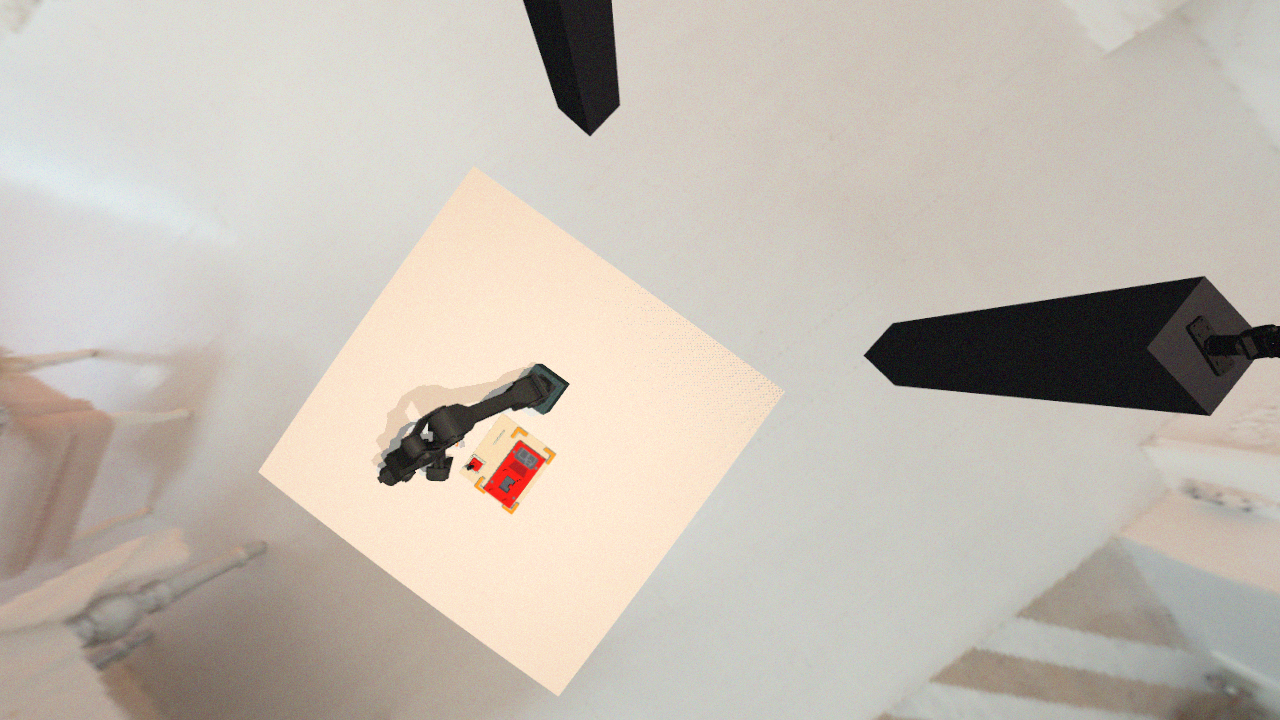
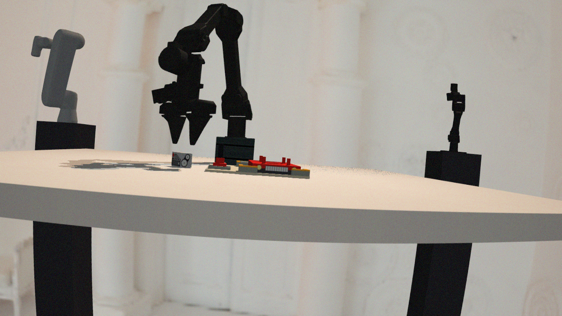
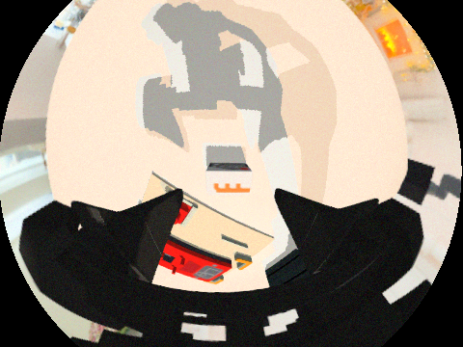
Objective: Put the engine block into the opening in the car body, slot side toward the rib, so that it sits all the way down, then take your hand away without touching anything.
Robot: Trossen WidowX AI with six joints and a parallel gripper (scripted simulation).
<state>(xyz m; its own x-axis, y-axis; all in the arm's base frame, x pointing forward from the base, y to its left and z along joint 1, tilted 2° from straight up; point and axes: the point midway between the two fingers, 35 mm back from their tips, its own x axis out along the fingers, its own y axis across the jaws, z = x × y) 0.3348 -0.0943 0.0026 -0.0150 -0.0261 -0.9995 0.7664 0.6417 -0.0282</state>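
Now: the engine block 40 mm below my gripper tip.
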